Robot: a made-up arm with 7 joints. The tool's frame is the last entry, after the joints. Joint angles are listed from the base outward.
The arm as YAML. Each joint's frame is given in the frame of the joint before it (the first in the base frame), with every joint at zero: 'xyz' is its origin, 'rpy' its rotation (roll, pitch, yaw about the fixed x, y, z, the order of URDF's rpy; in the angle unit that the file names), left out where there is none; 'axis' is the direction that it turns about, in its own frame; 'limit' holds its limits. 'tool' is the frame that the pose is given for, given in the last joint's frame.
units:
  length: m
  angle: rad
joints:
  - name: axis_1
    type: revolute
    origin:
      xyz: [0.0, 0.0, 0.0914]
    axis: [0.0, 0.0, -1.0]
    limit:
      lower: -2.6
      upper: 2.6
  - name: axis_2
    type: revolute
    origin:
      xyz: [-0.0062, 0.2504, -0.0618]
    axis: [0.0, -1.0, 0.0]
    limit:
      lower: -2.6
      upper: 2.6
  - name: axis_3
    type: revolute
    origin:
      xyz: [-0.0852, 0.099, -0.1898]
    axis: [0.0, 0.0, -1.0]
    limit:
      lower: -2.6
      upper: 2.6
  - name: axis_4
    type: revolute
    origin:
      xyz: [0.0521, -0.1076, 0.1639]
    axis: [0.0, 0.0, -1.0]
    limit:
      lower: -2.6
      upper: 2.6
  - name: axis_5
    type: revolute
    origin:
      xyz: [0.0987, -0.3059, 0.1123]
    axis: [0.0, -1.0, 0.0]
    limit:
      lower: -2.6
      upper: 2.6
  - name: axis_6
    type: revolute
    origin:
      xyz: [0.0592, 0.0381, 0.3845]
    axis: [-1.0, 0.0, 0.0]
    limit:
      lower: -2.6
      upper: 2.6
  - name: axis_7
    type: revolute
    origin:
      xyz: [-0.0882, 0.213, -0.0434]
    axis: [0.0, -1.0, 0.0]
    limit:
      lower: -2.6
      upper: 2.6
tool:
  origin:
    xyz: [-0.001, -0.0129, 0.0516]
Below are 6 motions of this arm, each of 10 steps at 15 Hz.
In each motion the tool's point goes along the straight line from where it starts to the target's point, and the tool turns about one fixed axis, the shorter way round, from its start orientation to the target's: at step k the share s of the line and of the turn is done. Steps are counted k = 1, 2, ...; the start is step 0. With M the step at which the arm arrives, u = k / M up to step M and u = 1 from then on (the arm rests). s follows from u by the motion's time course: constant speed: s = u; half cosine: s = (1 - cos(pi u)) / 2; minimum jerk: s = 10 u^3 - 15 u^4 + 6 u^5.
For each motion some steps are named. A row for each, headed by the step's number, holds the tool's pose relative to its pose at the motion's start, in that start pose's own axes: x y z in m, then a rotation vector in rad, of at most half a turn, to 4 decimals.
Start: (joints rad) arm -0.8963 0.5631 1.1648 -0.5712 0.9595 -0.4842 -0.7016
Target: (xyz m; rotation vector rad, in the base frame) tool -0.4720 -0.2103 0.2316 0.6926 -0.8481 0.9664
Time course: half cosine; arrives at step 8
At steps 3, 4, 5, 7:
3: 0.0636 -0.0179 0.0017 0.0298 -0.0253 0.0938
4: 0.1029 -0.0289 0.0027 0.0483 -0.0410 0.1519
5: 0.1423 -0.0400 0.0038 0.0668 -0.0566 0.2100
7: 0.1981 -0.0557 0.0052 0.0929 -0.0788 0.2922

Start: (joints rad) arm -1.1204 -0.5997 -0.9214 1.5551 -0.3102 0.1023 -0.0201
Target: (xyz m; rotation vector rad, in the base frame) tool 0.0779 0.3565 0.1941 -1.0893 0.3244 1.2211
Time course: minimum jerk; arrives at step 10
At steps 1, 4, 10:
1: 0.0011 -0.0001 -0.0006 -0.0064 -0.0029 0.0039
4: 0.0406 -0.0050 -0.0237 -0.2388 -0.1069 0.1439
10: 0.1279 -0.0158 -0.0746 -0.7524 -0.3368 0.4533

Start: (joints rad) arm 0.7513 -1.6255 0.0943 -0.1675 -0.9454 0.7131 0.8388
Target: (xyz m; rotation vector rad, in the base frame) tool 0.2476 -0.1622 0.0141 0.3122 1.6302 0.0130
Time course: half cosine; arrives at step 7
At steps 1, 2, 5, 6, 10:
1: -0.0114 0.0033 -0.0006 -0.0035 0.0069 -0.0225
2: -0.0433 0.0125 -0.0023 -0.0134 0.0263 -0.0857
5: -0.1865 0.0540 -0.0098 -0.0580 0.1134 -0.3695
6: -0.2184 0.0632 -0.0115 -0.0679 0.1328 -0.4326
10: -0.2298 0.0665 -0.0121 -0.0714 0.1397 -0.4552

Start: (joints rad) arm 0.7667 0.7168 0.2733 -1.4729 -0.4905 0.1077 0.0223
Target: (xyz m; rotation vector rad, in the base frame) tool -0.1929 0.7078 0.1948 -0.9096 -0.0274 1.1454
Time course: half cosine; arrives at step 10
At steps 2, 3, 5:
2: -0.0232 0.0379 0.0036 -0.0212 -0.0332 0.0730
3: -0.0501 0.0817 0.0079 -0.0457 -0.0717 0.1576
5: -0.1214 0.1982 0.0191 -0.1108 -0.1741 0.3823

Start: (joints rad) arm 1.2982 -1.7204 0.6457 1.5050 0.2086 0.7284 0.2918
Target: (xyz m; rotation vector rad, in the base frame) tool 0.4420 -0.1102 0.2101 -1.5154 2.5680 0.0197
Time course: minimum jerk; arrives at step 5
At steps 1, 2, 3, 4, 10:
1: -0.0079 0.0014 -0.0049 -0.0221 -0.0278 -0.0110
2: -0.0432 0.0075 -0.0270 -0.1211 -0.1526 -0.0603
3: -0.0929 0.0161 -0.0580 -0.2604 -0.3281 -0.1297
4: -0.1282 0.0222 -0.0801 -0.3594 -0.4528 -0.1790
10: -0.1361 0.0236 -0.0850 -0.3815 -0.4806 -0.1900

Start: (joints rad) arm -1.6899 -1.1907 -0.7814 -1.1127 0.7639 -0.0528 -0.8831
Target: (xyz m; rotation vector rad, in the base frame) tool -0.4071 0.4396 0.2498 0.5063 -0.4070 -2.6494
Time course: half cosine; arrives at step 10
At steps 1, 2, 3, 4, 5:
1: 0.0049 0.0024 0.0046 -0.0189 0.0123 -0.0082
2: 0.0190 0.0095 0.0179 -0.0736 0.0480 -0.0319
3: 0.0410 0.0205 0.0386 -0.1588 0.1036 -0.0688
4: 0.0688 0.0344 0.0647 -0.2662 0.1736 -0.1153
5: 0.0996 0.0498 0.0936 -0.3852 0.2513 -0.1668

